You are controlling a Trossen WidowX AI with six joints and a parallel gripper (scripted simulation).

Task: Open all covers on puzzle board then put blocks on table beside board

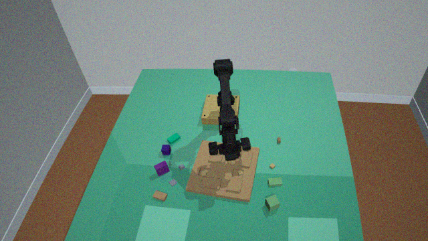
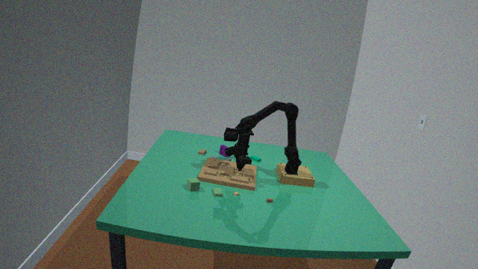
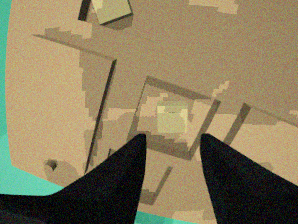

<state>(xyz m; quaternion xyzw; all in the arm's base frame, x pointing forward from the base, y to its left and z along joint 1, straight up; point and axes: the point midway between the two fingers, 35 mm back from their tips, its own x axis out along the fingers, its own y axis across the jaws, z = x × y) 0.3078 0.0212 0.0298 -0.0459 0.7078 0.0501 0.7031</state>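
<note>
Now: the tan puzzle board 5 cm ahead of my gripper tip, 2 cm to the right of it and 3 cm below it. Also, from my gripper tip: teal block 16 cm behind, 30 cm to the right, 4 cm below; orange block 19 cm ahead, 32 cm to the right, 4 cm below; purple cube 7 cm behind, 33 cm to the right, 3 cm below.
</note>
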